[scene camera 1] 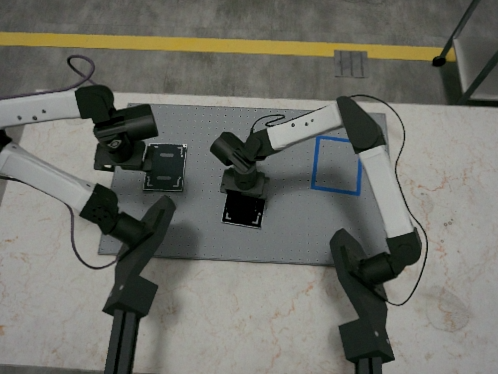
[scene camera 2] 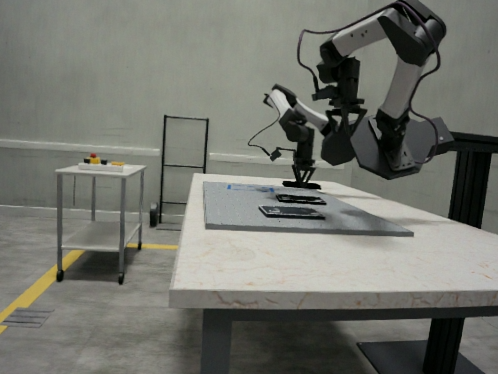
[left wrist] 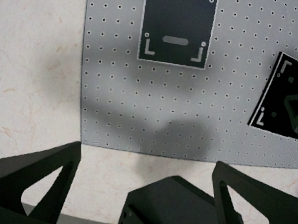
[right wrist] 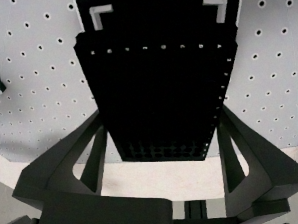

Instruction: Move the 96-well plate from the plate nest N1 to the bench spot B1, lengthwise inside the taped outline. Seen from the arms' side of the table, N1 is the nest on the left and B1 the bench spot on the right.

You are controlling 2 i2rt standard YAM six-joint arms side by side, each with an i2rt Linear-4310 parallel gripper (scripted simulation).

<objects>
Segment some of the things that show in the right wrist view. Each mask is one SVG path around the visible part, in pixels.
My right gripper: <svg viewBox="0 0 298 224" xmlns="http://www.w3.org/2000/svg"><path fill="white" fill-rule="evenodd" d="M298 163L243 123L223 104L216 131L226 217L173 220L173 201L169 198L101 196L108 129L97 108L84 123L21 169L12 197L41 210L40 218L33 217L31 224L263 224L291 212L287 198L298 193ZM231 139L249 167L247 176L239 163ZM94 136L92 151L78 180L73 175L74 164Z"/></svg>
A black 96-well plate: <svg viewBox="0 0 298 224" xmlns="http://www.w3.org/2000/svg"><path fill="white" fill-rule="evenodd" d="M234 23L148 24L148 26L106 28L106 30L78 32L77 36L74 37L77 41L73 47L74 52L76 52L78 63L80 63L82 73L84 73L86 83L88 83L93 99L96 101L105 127L108 129L114 147L116 147L122 161L166 163L166 161L206 160L214 132L216 132L218 119L220 119L227 87L229 87L235 55L237 55L238 44L235 43L235 37L237 37L238 27Z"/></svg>
</objects>
